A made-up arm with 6 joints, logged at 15 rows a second.
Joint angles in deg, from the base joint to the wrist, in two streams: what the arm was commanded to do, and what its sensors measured. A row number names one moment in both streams.
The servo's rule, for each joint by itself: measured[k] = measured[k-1] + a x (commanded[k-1-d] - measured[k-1]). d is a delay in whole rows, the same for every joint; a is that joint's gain. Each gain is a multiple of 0.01, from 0.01 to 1. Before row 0 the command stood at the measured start. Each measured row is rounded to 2 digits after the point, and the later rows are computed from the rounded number. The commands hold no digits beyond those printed.
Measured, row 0: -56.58 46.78 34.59 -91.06 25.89 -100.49
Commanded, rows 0 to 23: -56.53 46.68 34.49 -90.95 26.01 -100.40; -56.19 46.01 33.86 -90.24 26.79 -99.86; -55.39 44.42 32.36 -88.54 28.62 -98.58; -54.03 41.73 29.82 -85.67 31.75 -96.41; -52.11 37.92 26.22 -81.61 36.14 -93.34; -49.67 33.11 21.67 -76.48 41.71 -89.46; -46.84 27.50 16.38 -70.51 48.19 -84.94; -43.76 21.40 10.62 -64.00 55.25 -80.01; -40.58 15.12 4.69 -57.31 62.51 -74.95; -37.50 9.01 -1.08 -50.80 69.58 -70.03; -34.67 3.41 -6.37 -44.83 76.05 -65.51; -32.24 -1.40 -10.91 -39.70 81.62 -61.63; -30.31 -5.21 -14.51 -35.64 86.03 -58.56; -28.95 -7.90 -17.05 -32.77 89.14 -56.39; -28.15 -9.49 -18.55 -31.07 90.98 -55.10; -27.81 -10.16 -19.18 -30.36 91.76 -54.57; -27.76 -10.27 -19.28 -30.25 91.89 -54.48; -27.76 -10.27 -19.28 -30.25 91.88 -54.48; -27.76 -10.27 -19.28 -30.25 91.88 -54.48; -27.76 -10.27 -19.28 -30.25 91.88 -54.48; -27.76 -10.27 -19.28 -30.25 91.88 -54.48; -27.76 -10.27 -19.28 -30.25 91.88 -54.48; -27.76 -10.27 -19.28 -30.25 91.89 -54.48; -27.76 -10.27 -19.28 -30.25 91.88 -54.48
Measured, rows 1 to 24: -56.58 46.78 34.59 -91.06 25.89 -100.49; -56.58 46.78 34.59 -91.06 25.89 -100.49; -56.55 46.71 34.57 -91.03 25.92 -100.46; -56.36 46.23 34.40 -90.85 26.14 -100.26; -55.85 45.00 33.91 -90.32 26.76 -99.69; -54.89 42.78 32.93 -89.25 28.01 -98.57; -53.42 39.48 31.32 -87.49 30.04 -96.79; -51.43 35.15 29.00 -84.96 32.96 -94.30; -49.00 29.95 25.97 -81.64 36.77 -91.12; -46.22 24.14 22.29 -77.58 41.39 -87.34; -43.23 18.01 18.07 -72.92 46.67 -83.13; -40.19 11.89 13.47 -67.83 52.40 -78.68; -37.26 6.12 8.71 -62.54 58.31 -74.20; -34.60 1.01 4.00 -57.29 64.14 -69.93; -32.33 -3.22 -0.44 -52.31 69.61 -66.06; -30.54 -6.40 -4.43 -47.82 74.49 -62.77; -29.27 -8.50 -7.82 -43.97 78.61 -60.16; -28.50 -9.63 -10.55 -40.84 81.90 -58.26; -28.11 -10.07 -12.65 -38.40 84.40 -56.97; -27.92 -10.21 -14.24 -36.53 86.27 -56.12; -27.84 -10.25 -15.45 -35.09 87.67 -55.56; -27.80 -10.26 -16.37 -33.98 88.72 -55.19; -27.78 -10.27 -17.07 -33.12 89.51 -54.95; -27.77 -10.27 -17.60 -32.46 90.10 -54.79
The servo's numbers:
d 2
a 0.53 0.68 0.24 0.23 0.25 0.34

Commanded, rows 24 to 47: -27.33 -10.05 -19.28 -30.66 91.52 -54.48; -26.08 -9.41 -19.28 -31.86 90.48 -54.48; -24.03 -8.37 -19.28 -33.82 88.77 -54.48; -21.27 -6.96 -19.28 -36.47 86.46 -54.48; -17.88 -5.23 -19.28 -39.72 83.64 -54.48; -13.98 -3.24 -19.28 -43.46 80.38 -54.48; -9.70 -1.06 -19.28 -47.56 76.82 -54.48; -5.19 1.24 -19.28 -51.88 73.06 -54.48; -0.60 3.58 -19.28 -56.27 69.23 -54.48; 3.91 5.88 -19.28 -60.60 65.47 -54.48; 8.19 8.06 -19.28 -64.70 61.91 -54.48; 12.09 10.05 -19.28 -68.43 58.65 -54.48; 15.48 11.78 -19.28 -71.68 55.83 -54.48; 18.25 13.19 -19.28 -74.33 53.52 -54.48; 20.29 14.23 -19.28 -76.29 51.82 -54.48; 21.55 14.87 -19.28 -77.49 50.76 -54.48; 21.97 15.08 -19.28 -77.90 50.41 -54.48; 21.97 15.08 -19.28 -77.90 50.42 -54.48; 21.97 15.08 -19.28 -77.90 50.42 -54.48; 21.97 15.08 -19.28 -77.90 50.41 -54.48; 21.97 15.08 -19.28 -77.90 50.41 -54.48; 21.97 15.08 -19.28 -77.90 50.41 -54.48; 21.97 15.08 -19.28 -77.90 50.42 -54.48; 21.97 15.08 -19.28 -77.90 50.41 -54.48
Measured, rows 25 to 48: -27.76 -10.27 -18.00 -31.95 90.55 -54.68; -27.76 -10.27 -18.31 -31.56 90.88 -54.61; -27.53 -10.12 -18.54 -31.35 91.04 -54.57; -26.76 -9.64 -18.72 -31.47 90.90 -54.54; -25.31 -8.78 -18.85 -32.01 90.37 -54.52; -23.17 -7.54 -18.95 -33.04 89.39 -54.51; -20.37 -5.97 -19.03 -34.58 87.95 -54.50; -16.98 -4.11 -19.09 -36.62 86.06 -54.49; -13.12 -2.04 -19.14 -39.14 83.75 -54.49; -8.92 0.19 -19.17 -42.07 81.08 -54.49; -4.51 2.50 -19.20 -45.34 78.12 -54.49; -0.05 4.80 -19.22 -48.85 74.96 -54.49; 4.32 7.02 -19.23 -52.50 71.70 -54.49; 8.44 9.08 -19.24 -56.16 68.44 -54.49; 12.17 10.92 -19.25 -59.73 65.29 -54.49; 15.39 12.46 -19.26 -63.09 62.35 -54.49; 17.99 13.66 -19.26 -66.13 59.72 -54.49; 19.88 14.48 -19.26 -68.74 57.48 -54.49; 20.99 14.89 -19.26 -70.85 55.71 -54.49; 21.51 15.02 -19.26 -72.47 54.39 -54.49; 21.75 15.06 -19.26 -73.72 53.40 -54.49; 21.87 15.07 -19.26 -74.68 52.65 -54.49; 21.92 15.08 -19.26 -75.42 52.09 -54.49; 21.95 15.08 -19.26 -75.99 51.67 -54.49
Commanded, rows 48 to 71: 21.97 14.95 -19.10 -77.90 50.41 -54.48; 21.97 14.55 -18.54 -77.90 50.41 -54.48; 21.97 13.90 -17.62 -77.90 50.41 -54.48; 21.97 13.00 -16.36 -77.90 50.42 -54.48; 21.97 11.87 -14.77 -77.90 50.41 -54.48; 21.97 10.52 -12.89 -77.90 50.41 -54.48; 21.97 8.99 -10.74 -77.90 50.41 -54.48; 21.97 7.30 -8.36 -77.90 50.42 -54.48; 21.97 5.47 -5.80 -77.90 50.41 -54.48; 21.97 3.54 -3.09 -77.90 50.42 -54.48; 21.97 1.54 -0.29 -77.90 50.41 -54.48; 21.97 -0.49 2.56 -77.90 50.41 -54.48; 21.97 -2.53 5.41 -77.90 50.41 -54.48; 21.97 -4.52 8.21 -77.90 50.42 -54.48; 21.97 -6.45 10.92 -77.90 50.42 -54.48; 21.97 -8.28 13.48 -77.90 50.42 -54.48; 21.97 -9.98 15.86 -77.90 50.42 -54.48; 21.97 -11.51 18.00 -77.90 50.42 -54.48; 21.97 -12.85 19.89 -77.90 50.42 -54.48; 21.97 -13.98 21.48 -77.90 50.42 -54.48; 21.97 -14.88 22.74 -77.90 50.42 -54.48; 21.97 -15.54 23.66 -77.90 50.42 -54.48; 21.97 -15.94 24.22 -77.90 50.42 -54.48; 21.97 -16.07 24.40 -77.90 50.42 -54.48
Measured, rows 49 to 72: 21.96 15.08 -19.26 -76.43 51.36 -54.49; 21.97 15.08 -19.26 -76.77 51.12 -54.49; 21.97 14.99 -19.22 -77.03 50.94 -54.49; 21.97 14.69 -19.06 -77.23 50.81 -54.49; 21.97 14.15 -18.71 -77.38 50.71 -54.49; 21.97 13.37 -18.15 -77.50 50.64 -54.49; 21.97 12.35 -17.34 -77.59 50.58 -54.49; 21.97 11.11 -16.27 -77.66 50.54 -54.49; 21.97 9.67 -14.94 -77.72 50.51 -54.49; 21.97 8.06 -13.36 -77.76 50.49 -54.49; 21.97 6.30 -11.55 -77.79 50.47 -54.49; 21.97 4.42 -9.52 -77.82 50.46 -54.49; 21.97 2.46 -7.30 -77.84 50.45 -54.49; 21.97 0.45 -4.93 -77.85 50.44 -54.49; 21.97 -1.58 -2.45 -77.86 50.43 -54.49; 21.97 -3.58 0.11 -77.87 50.43 -54.49; 21.97 -5.53 2.70 -77.88 50.43 -54.49; 21.97 -7.40 5.29 -77.88 50.43 -54.49; 21.97 -9.15 7.83 -77.88 50.43 -54.49; 21.97 -10.75 10.27 -77.88 50.43 -54.49; 21.97 -12.18 12.58 -77.88 50.43 -54.49; 21.97 -13.40 14.72 -77.88 50.43 -54.49; 21.97 -14.41 16.64 -77.88 50.43 -54.49; 21.97 -15.18 18.32 -77.88 50.43 -54.49
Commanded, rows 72 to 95: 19.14 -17.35 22.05 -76.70 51.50 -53.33; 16.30 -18.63 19.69 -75.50 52.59 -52.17; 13.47 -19.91 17.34 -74.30 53.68 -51.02; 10.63 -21.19 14.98 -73.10 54.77 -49.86; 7.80 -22.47 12.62 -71.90 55.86 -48.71; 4.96 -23.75 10.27 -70.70 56.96 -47.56; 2.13 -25.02 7.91 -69.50 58.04 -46.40; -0.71 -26.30 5.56 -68.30 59.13 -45.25; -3.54 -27.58 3.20 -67.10 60.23 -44.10; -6.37 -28.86 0.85 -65.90 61.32 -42.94; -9.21 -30.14 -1.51 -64.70 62.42 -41.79; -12.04 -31.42 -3.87 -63.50 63.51 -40.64; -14.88 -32.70 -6.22 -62.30 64.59 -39.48; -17.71 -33.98 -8.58 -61.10 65.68 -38.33; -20.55 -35.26 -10.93 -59.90 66.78 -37.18; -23.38 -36.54 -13.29 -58.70 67.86 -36.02; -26.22 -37.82 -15.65 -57.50 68.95 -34.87; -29.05 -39.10 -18.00 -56.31 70.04 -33.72; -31.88 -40.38 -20.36 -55.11 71.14 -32.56; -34.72 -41.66 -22.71 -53.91 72.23 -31.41; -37.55 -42.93 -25.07 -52.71 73.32 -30.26; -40.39 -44.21 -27.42 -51.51 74.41 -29.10; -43.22 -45.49 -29.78 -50.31 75.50 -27.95; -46.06 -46.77 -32.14 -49.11 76.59 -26.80
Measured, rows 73 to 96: 21.97 -15.70 19.74 -77.88 50.43 -54.49; 21.97 -15.95 20.86 -77.88 50.43 -54.49; 20.47 -16.90 21.15 -77.61 50.70 -54.10; 18.26 -18.08 20.80 -77.12 51.17 -53.44; 15.72 -19.32 19.97 -76.47 51.80 -52.62; 13.02 -20.59 18.77 -75.69 52.54 -51.68; 10.25 -21.87 17.29 -74.82 53.37 -50.67; 7.45 -23.15 15.61 -73.87 54.27 -49.61; 4.63 -24.42 13.76 -72.86 55.21 -48.52; 1.80 -25.70 11.79 -71.81 56.19 -47.41; -1.03 -26.98 9.73 -70.73 57.20 -46.28; -3.86 -28.26 7.60 -69.62 58.23 -45.14; -6.70 -29.54 5.41 -68.49 59.28 -44.00; -9.53 -30.82 3.18 -67.34 60.34 -42.86; -12.37 -32.10 0.92 -66.18 61.40 -41.71; -15.20 -33.38 -1.36 -65.01 62.47 -40.56; -18.04 -34.66 -3.66 -63.83 63.55 -39.41; -20.87 -35.94 -5.97 -62.65 64.63 -38.26; -23.71 -37.22 -8.29 -61.47 65.71 -37.11; -26.54 -38.50 -10.62 -60.28 66.79 -35.96; -29.37 -39.78 -12.96 -59.09 67.88 -34.80; -32.21 -41.06 -15.30 -57.90 68.97 -33.65; -35.04 -42.33 -17.64 -56.71 70.06 -32.50; -37.88 -43.61 -19.99 -55.51 71.15 -31.34
